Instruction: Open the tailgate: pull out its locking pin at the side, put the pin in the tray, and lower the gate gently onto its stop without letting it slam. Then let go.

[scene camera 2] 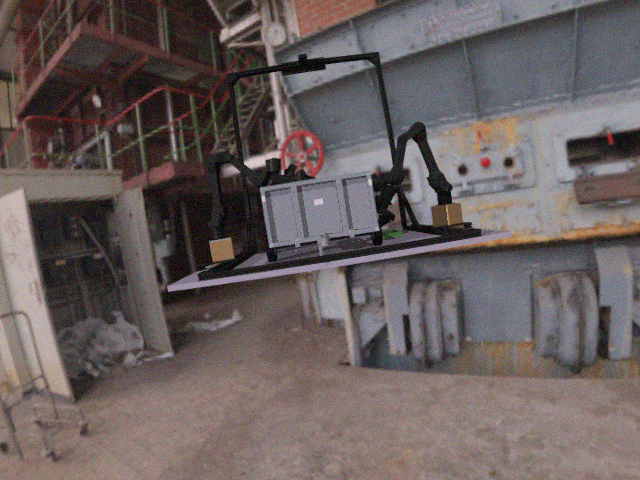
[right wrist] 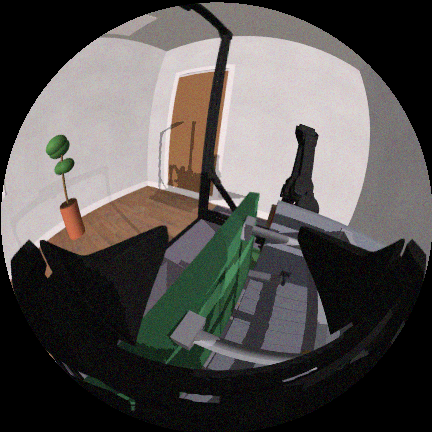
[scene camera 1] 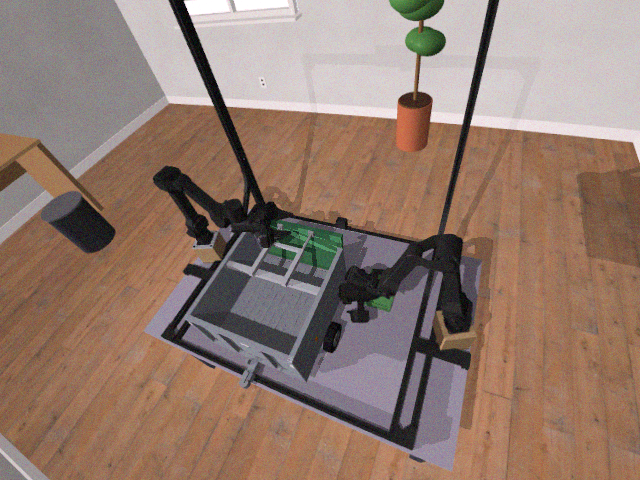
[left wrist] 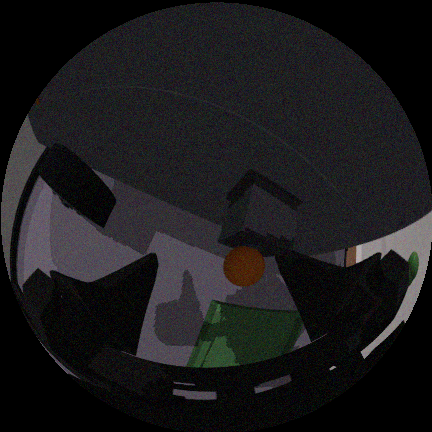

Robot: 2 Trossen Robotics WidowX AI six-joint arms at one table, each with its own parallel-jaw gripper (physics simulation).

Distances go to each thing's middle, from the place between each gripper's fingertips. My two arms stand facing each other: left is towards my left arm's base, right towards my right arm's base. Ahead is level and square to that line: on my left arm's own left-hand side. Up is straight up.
My left gripper is now 1 cm short of the orange-headed locking pin [left wrist: 243, 265], 3 cm to the left of it and 5 cm below it. The rest, counted from my left hand: grey truck bed [scene camera 1: 278, 313] (14 cm ahead, 21 cm to the right, 8 cm above); then green tray [left wrist: 231, 334] (11 cm behind, 9 cm to the left, 5 cm below).
Now: the grey truck bed 23 cm ahead of my right hand, 2 cm to the left of it and 17 cm below it. Round my right hand: orange-headed locking pin (10 cm ahead, 19 cm to the left, 20 cm below); then green tray (2 cm behind, 31 cm to the left, 30 cm below).
